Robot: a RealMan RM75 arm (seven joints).
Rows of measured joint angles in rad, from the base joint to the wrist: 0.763 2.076 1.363 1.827 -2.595 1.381 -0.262; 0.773 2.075 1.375 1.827 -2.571 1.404 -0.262; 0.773 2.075 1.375 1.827 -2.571 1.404 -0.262; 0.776 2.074 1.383 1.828 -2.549 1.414 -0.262; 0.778 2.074 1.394 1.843 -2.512 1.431 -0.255; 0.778 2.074 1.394 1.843 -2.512 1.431 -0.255; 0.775 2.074 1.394 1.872 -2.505 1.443 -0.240; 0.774 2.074 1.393 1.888 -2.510 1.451 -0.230; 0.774 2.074 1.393 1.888 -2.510 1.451 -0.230; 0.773 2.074 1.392 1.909 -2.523 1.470 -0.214; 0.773 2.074 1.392 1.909 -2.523 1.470 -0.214
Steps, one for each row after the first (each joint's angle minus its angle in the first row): 0.010 -0.001 0.012 0.000 0.024 0.023 0.000; 0.010 -0.001 0.012 0.000 0.024 0.023 0.000; 0.013 -0.002 0.020 0.001 0.046 0.033 0.000; 0.015 -0.002 0.031 0.016 0.083 0.050 0.007; 0.015 -0.002 0.031 0.016 0.083 0.050 0.007; 0.012 -0.002 0.031 0.045 0.090 0.062 0.022; 0.011 -0.002 0.030 0.061 0.085 0.070 0.032; 0.011 -0.002 0.030 0.061 0.085 0.070 0.032; 0.010 -0.002 0.029 0.082 0.072 0.089 0.048; 0.010 -0.002 0.029 0.082 0.072 0.089 0.048
